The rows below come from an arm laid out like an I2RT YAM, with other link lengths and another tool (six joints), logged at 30 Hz.
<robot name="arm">
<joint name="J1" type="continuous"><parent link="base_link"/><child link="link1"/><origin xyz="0 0 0.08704" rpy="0 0 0"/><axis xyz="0 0 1"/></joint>
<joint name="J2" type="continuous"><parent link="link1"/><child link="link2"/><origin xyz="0.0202 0.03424 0.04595" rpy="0 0 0"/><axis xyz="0 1 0"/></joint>
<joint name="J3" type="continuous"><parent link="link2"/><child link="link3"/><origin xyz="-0.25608 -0.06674 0" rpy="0 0 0"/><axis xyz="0 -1 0"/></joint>
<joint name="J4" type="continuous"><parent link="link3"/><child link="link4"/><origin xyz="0.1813 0.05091 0.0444" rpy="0 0 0"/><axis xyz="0 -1 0"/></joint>
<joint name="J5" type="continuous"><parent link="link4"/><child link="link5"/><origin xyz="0.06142 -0.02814 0.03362" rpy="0 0 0"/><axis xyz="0 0 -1"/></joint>
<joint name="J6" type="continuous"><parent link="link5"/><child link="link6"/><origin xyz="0.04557 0 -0.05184" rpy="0 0 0"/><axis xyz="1 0 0"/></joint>
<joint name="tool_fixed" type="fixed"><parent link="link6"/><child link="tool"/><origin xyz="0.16 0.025 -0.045" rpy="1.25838 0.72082 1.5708"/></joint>
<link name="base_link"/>
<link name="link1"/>
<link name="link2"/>
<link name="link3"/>
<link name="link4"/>
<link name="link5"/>
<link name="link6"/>
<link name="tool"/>
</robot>
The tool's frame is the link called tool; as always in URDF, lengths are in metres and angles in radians. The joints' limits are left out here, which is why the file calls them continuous.
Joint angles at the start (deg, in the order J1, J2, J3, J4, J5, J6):
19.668 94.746 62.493 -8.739 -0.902 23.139
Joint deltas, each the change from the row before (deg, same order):
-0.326 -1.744 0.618 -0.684 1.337 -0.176
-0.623 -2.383 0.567 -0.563 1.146 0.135
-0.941 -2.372 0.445 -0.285 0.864 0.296
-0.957 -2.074 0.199 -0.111 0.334 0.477
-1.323 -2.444 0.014 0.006 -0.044 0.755
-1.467 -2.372 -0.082 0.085 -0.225 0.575
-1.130 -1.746 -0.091 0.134 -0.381 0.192
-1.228 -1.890 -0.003 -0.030 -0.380 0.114
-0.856 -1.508 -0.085 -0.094 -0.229 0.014
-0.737 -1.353 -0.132 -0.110 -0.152 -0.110
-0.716 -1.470 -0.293 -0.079 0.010 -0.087
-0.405 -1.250 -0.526 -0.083 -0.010 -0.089
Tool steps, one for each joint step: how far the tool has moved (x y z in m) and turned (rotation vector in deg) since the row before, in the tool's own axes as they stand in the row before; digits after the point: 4 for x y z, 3 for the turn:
-0.0098 0.0093 -0.0043 -1.098 -1.942 -0.598
-0.0122 0.0128 -0.0060 -1.747 -2.361 -0.172
-0.0136 0.0128 -0.0057 -1.883 -2.501 0.173
-0.0110 0.0109 -0.0050 -1.691 -1.983 0.516
-0.0123 0.0122 -0.0061 -2.002 -2.147 0.940
-0.0123 0.0114 -0.0059 -1.945 -2.025 0.801
-0.0086 0.0086 -0.0043 -1.525 -1.276 0.395
-0.0093 0.0092 -0.0049 -1.568 -1.363 0.284
-0.0066 0.0066 -0.0041 -1.117 -0.972 0.093
-0.0057 0.0053 -0.0039 -0.917 -0.833 -0.067
-0.0059 0.0048 -0.0043 -0.863 -0.966 -0.109
-0.0031 0.0023 -0.0042 -0.510 -0.526 -0.103

